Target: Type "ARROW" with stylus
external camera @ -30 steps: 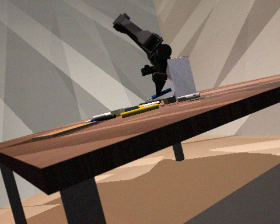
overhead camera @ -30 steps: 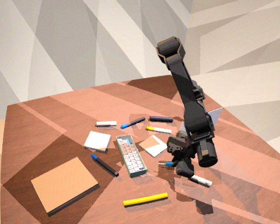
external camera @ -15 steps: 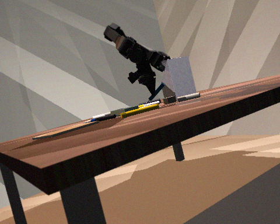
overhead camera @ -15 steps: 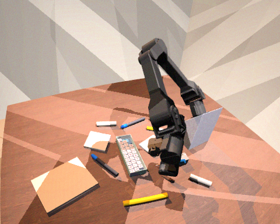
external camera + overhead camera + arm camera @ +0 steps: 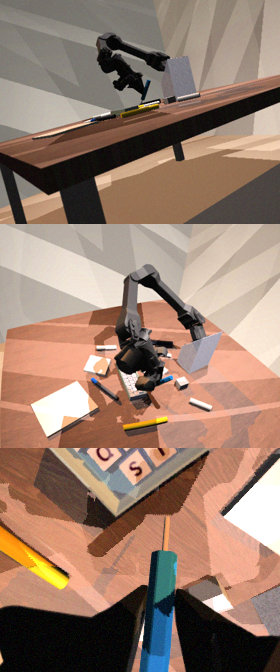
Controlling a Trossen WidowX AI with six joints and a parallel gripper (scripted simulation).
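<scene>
Right now the small cube is 120 mm behind my gripper tip, 20 mm to the left of it and 60 mm below it. Also, from my gripper tip: blue stylus 10 mm to the right, 10 mm below; then yellow marker 120 mm ahead, 90 mm to the left, 60 mm below; then white block 140 mm ahead, 250 mm to the right, 60 mm below.
</scene>
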